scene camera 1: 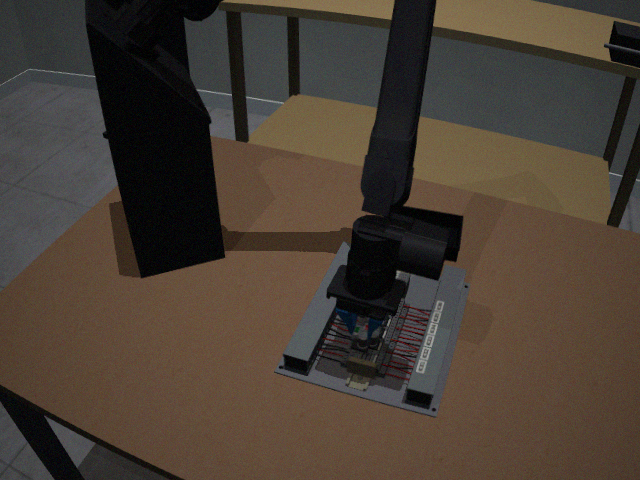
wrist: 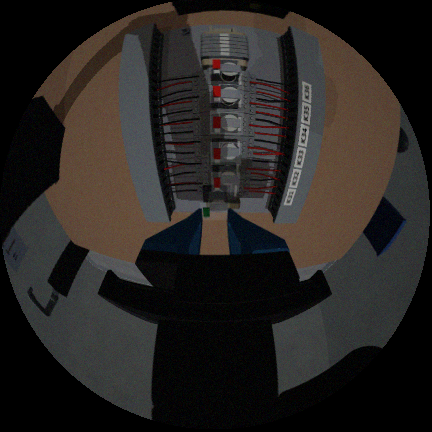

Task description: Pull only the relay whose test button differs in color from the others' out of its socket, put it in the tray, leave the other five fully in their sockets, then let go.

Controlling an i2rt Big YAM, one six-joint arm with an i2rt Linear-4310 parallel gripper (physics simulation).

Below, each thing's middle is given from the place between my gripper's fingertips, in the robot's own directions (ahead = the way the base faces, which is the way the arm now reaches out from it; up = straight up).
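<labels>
With the grey panel [scene camera 1: 327, 373] as my reference, I find my hand 1 cm beyond it and 10 cm to the right of it. My hand is also 8 cm higher than the panel.
</labels>
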